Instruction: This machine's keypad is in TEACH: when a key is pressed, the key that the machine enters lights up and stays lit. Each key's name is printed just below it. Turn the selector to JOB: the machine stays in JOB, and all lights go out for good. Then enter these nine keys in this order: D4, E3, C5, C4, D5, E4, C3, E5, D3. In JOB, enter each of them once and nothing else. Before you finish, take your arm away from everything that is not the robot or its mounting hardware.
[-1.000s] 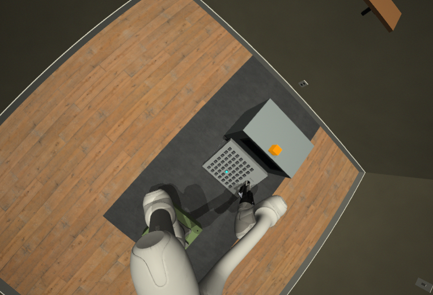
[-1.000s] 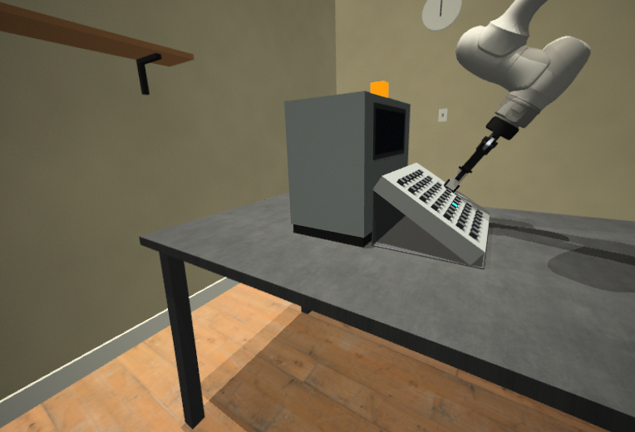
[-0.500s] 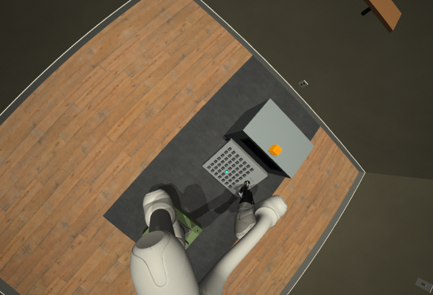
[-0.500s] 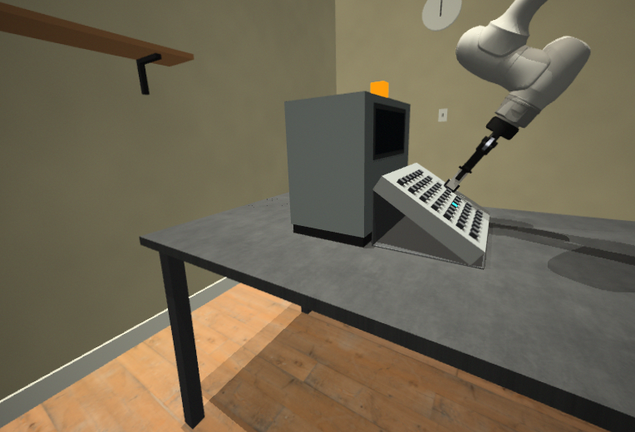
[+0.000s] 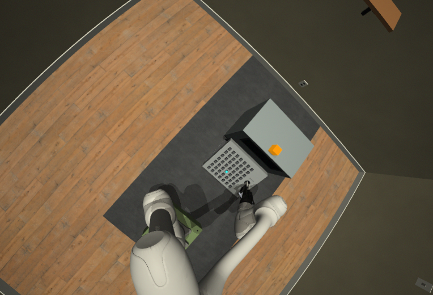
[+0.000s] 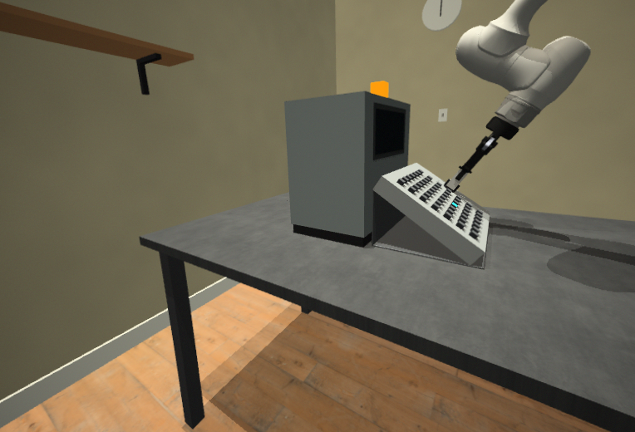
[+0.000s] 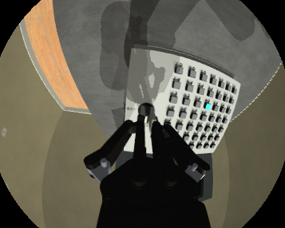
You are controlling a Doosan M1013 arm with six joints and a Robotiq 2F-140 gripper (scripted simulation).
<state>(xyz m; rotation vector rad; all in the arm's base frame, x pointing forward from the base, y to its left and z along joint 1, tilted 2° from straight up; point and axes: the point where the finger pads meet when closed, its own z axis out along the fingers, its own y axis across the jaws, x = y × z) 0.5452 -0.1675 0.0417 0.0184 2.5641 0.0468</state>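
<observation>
The black selector knob is 20 mm below my hand and 20 mm ahead of it. The rest, counted from my hand: keypad (110 mm to the left, 70 mm below, 40 mm ahead); key E4 (160 mm to the left, 50 mm below, 10 mm behind).
</observation>
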